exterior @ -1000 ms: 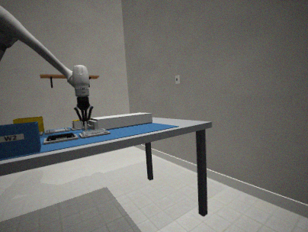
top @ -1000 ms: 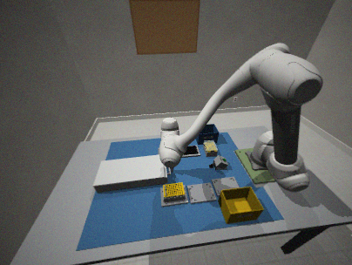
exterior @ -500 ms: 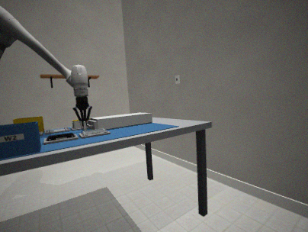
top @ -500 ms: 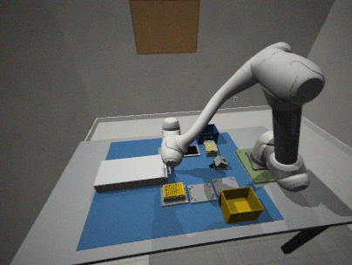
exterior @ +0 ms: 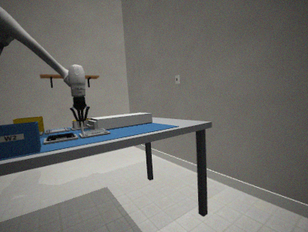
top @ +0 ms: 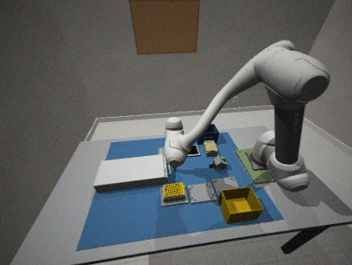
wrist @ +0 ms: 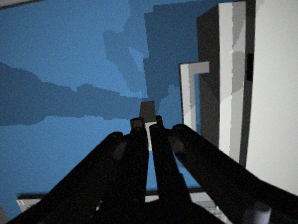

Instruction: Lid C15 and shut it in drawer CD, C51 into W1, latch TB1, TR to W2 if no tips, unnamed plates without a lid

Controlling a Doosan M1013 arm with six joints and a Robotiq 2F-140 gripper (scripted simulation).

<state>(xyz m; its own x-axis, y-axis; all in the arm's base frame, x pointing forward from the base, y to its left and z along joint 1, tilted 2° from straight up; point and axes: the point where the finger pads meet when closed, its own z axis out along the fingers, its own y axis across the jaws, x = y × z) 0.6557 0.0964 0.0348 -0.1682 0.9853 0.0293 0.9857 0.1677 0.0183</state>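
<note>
Now: hand 11 cm past the black plate, 20 cm to the left of it and 2 cm above it. Round my hand: plate lid: 15 cm ahead, 3 cm to the left, 1 cm below; drawer: 18 cm ahead, 3 cm to the left, 1 cm below; white plate: 15 cm ahead, 3 cm to the left, 2 cm below.
</note>
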